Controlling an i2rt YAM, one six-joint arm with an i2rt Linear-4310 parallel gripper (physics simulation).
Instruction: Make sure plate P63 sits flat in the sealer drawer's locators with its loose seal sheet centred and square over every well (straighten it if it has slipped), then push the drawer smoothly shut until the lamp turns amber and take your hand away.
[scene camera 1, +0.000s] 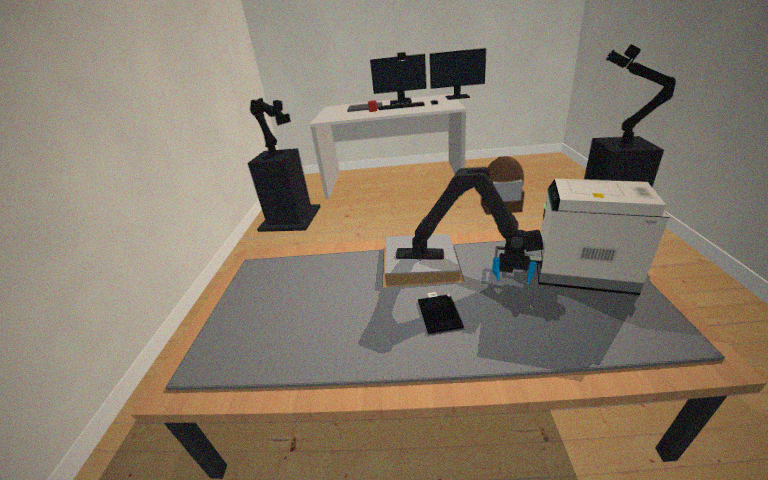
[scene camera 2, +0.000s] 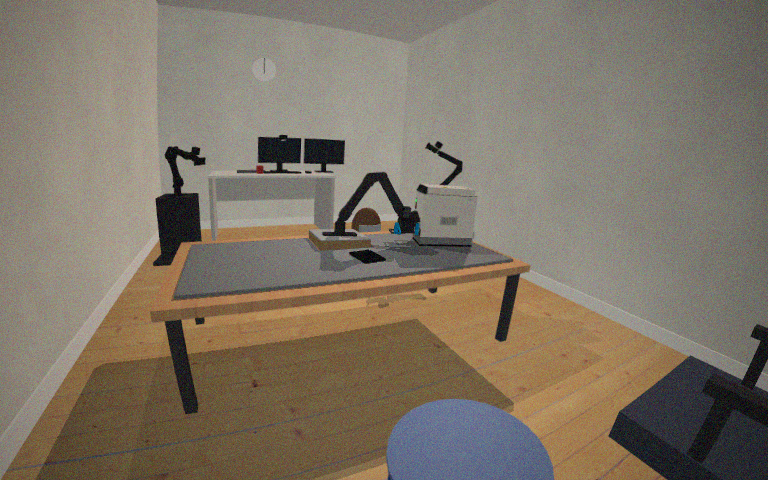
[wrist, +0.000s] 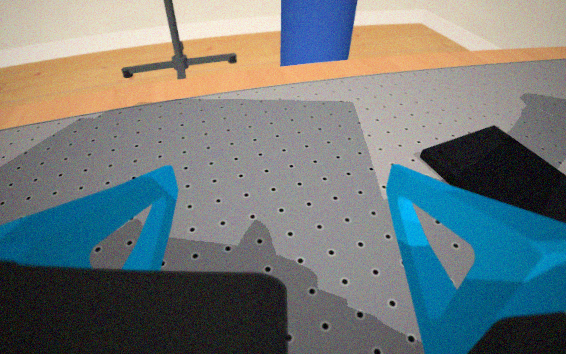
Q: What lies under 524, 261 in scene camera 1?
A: My gripper.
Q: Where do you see a flat black slab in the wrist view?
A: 491, 167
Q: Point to my gripper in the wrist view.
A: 282, 177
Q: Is my gripper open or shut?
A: Open.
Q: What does my gripper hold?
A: Nothing.
